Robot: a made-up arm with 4 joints.
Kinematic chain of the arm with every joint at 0, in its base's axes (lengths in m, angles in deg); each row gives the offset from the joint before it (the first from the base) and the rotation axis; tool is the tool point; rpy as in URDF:
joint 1: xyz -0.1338 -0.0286 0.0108 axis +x
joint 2: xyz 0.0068 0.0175 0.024 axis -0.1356 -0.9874 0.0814
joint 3: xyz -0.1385 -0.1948 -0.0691 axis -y
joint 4: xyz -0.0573 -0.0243 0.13 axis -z
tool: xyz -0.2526 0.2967 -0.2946 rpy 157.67 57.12 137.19
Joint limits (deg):
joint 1: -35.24..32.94
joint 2: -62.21..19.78
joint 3: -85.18..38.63
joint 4: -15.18..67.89
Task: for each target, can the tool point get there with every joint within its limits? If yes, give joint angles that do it. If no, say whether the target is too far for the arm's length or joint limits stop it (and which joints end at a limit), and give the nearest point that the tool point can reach.
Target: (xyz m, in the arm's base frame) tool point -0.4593 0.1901 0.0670
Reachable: yes | joints -8.60 -37.99 -26.37 33.24
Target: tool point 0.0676 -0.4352 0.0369
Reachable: no: joint limits stop it (at a limit: joint 1, joint 2, joint 3, joint 4) | nearest point -0.0305 -0.3013 0.3780 | short by 0.379 m
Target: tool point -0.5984 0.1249 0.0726
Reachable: yes | joints -0.26 -46.52 20.45 2.88
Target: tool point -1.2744 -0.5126 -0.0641
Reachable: no: too far | nearest point -0.6581 -0.1131 -0.1338 | short by 0.738 m
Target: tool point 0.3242 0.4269 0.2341
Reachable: no: joint limits stop it (at a limit: joint 1, joint 2, joint 3) | nearest point -0.0563 0.2455 0.3542 | short by 0.438 m
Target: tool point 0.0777 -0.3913 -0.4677
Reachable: no: joint limits stop it (at a limit: joint 1, joint 2, joint 3) | nearest point -0.2729 -0.2604 -0.3913 | short by 0.382 m
